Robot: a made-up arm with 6 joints. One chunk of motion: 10 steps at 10 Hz.
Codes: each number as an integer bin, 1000 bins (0 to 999) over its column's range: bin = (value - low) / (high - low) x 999, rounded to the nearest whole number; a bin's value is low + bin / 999 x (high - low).
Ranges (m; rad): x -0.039..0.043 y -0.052..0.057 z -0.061..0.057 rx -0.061..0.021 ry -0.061..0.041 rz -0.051..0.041
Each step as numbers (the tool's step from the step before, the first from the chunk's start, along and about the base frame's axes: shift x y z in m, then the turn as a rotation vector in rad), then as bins.
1 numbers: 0.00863 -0.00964 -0.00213 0.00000 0.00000 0.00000
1 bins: 580 388 498 743 597 554
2 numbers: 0.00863 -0.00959 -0.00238 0.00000 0.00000 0.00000
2 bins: 580 389 496 743 597 554
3 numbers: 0.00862 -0.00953 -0.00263 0.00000 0.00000 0.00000
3 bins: 580 389 494 743 597 554
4 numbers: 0.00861 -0.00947 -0.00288 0.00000 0.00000 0.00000
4 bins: 580 390 492 743 597 554
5 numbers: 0.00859 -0.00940 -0.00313 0.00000 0.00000 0.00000
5 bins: 580 390 490 743 597 554
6 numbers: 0.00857 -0.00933 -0.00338 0.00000 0.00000 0.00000
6 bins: 580 391 488 743 597 554
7 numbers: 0.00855 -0.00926 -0.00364 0.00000 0.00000 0.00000
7 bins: 579 392 486 743 597 554
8 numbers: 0.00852 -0.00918 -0.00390 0.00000 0.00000 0.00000
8 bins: 579 392 483 743 597 554
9 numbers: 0.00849 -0.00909 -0.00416 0.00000 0.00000 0.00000
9 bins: 579 393 481 743 597 554
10 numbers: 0.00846 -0.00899 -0.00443 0.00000 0.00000 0.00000
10 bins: 578 394 479 743 597 554
